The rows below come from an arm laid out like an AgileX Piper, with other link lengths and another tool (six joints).
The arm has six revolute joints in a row. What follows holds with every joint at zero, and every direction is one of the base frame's. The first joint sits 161.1 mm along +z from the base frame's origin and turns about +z. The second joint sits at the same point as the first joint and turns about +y. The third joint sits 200.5 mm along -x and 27.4 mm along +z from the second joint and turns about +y. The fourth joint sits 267.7 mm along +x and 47.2 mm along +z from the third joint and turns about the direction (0.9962, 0, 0.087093). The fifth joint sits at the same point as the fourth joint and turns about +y. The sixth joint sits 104.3 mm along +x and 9.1 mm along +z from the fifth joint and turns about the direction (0.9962, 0, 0.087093). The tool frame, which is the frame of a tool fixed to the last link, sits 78.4 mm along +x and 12.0 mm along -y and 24.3 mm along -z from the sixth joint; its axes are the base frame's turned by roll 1.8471, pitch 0.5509 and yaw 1.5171 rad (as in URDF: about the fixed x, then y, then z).
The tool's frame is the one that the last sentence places.
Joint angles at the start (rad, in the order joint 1, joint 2, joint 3, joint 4, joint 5, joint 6):
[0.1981, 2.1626, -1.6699, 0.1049, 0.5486, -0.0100]
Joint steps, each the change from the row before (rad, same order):
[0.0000, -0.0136, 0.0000, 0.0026, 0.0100, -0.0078]
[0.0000, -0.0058, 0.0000, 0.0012, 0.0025, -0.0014]
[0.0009, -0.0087, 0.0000, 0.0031, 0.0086, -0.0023]
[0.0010, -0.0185, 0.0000, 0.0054, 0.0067, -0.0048]
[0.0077, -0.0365, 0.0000, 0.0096, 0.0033, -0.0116]
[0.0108, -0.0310, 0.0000, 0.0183, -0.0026, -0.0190]
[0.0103, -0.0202, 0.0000, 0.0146, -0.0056, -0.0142]
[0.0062, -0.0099, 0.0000, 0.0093, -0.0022, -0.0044]
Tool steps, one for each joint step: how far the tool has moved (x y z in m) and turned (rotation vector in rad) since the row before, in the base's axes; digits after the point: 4 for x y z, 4 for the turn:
[-0.0003, 0.0002, 0.0057, -0.0009, -0.0044, 0.0063]
[0.0001, 0.0002, 0.0025, 0.0011, -0.0033, 0.0009]
[-0.0008, 0.0007, 0.0034, 0.0019, 0.0001, 0.0025]
[0.0003, 0.0012, 0.0082, 0.0048, -0.0114, 0.0036]
[0.0012, 0.0049, 0.0170, 0.0090, -0.0329, 0.0140]
[0.0008, 0.0071, 0.0151, 0.0126, -0.0331, 0.0196]
[0.0004, 0.0064, 0.0103, 0.0103, -0.0252, 0.0161]
[-0.0002, 0.0040, 0.0050, 0.0086, -0.0108, 0.0066]

